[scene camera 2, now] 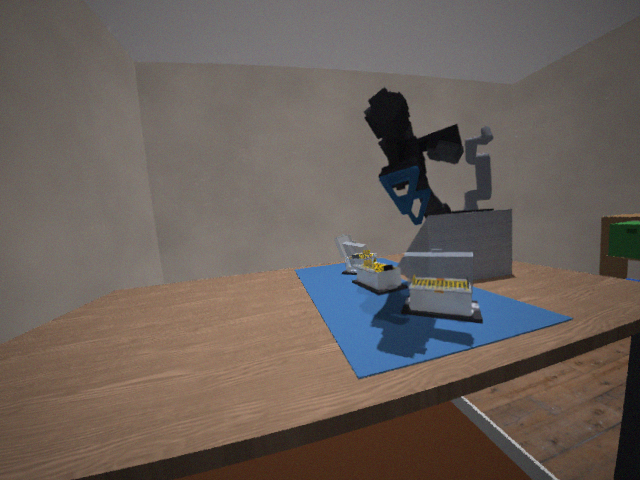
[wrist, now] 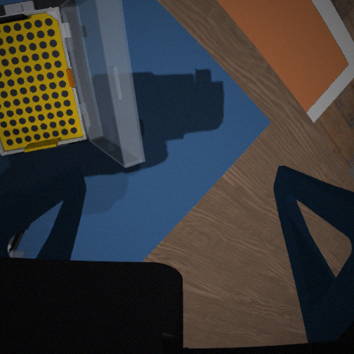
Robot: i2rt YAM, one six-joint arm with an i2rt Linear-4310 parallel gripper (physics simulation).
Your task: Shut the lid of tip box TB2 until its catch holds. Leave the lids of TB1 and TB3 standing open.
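Places are measured from the arm's base along level axes (x ahead, y left, z up), in centimetres.
Where they show: gripper, between the fingertips: (scene camera 2: 412,219); arm's base, origin of its link: (scene camera 2: 452,239).
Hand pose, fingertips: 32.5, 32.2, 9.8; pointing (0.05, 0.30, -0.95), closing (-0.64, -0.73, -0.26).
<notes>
Things, the pixels of their top centre, and the offset from my fingertips, as dx, dy, dz. "spot": a spot on its surface instead. Level surfaces: height alone.
- blue mat, height of its surface: dz -21.4
- nearest box, centre of its top: (scene camera 2: 439,279) -9.7, -6.5, -14.8
- middle box, centre of its top: (scene camera 2: 380,264) -3.8, -28.4, -14.8
- farthest box, a spot on its surface: (scene camera 2: 353,265) spot: +4.5, -30.5, -14.6
- wooden table, height of its surface: dz -21.7
Three clear-walled tip boxes with yellow racks stand on the blue mat (scene camera 2: 343,330) (wrist: 200,165). I can read no labels, so I cannot tell which is TB2. The nearest box (scene camera 2: 440,300) has its clear lid (scene camera 2: 454,263) standing up. The middle box (scene camera 2: 378,277) shows its yellow rack; its lid is hard to make out. The farthest box (scene camera 2: 353,265) has a raised, leaning lid (scene camera 2: 342,246). In the wrist view, one box (wrist: 37,82) is at upper left, its clear lid (wrist: 117,100) open to the right. My gripper (scene camera 2: 416,219) (wrist: 179,176) is open and empty, above the boxes.
A grey block (scene camera 2: 478,242) stands behind the nearest box, on the wooden table (scene camera 2: 206,335) (wrist: 240,240). A green box (scene camera 2: 624,240) is at the far right. The arm's shadow falls on the mat beside the open lid. A small part of another object (wrist: 17,250) shows at lower left.
</notes>
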